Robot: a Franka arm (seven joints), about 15 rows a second.
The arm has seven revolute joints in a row. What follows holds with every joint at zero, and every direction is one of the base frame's.
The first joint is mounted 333 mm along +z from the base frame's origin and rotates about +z.
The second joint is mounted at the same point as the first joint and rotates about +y.
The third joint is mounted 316 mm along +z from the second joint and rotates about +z.
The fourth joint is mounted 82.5 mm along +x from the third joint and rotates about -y.
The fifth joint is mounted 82.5 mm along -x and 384 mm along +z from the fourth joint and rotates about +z.
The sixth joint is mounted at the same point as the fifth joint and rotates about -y.
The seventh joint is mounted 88 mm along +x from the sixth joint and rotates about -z.
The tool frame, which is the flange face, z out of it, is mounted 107 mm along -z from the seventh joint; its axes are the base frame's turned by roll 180, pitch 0 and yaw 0 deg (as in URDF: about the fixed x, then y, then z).
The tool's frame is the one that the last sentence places.
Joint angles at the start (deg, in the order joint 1, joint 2, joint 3, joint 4, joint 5, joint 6, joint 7):
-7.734, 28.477, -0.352, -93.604, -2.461, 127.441, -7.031
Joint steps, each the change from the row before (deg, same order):
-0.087, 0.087, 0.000, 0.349, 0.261, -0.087, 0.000
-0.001, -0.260, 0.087, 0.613, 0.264, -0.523, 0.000
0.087, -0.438, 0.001, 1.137, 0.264, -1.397, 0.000
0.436, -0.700, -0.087, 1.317, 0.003, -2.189, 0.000
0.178, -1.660, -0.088, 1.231, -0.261, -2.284, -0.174
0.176, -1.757, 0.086, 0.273, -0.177, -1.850, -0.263
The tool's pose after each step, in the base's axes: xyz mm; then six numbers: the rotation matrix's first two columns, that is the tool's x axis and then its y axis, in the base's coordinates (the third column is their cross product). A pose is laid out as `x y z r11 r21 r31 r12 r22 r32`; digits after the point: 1 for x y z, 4 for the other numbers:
684.1 -98.9 340.7 0.9958 0.0049 0.0909 0.0006 -0.9989 0.0470
685.8 -98.1 348.0 0.9952 0.0032 0.0976 -0.0010 -0.9991 0.0434
687.7 -97.3 360.3 0.9949 0.0015 0.1012 -0.0026 -0.9992 0.0403
688.9 -93.1 375.9 0.9952 0.0067 0.0981 0.0027 -0.9992 0.0410
687.6 -92.1 402.4 0.9941 0.0130 0.1077 0.0078 -0.9988 0.0478
683.3 -88.8 422.7 0.9937 0.0224 0.1102 0.0168 -0.9985 0.0512

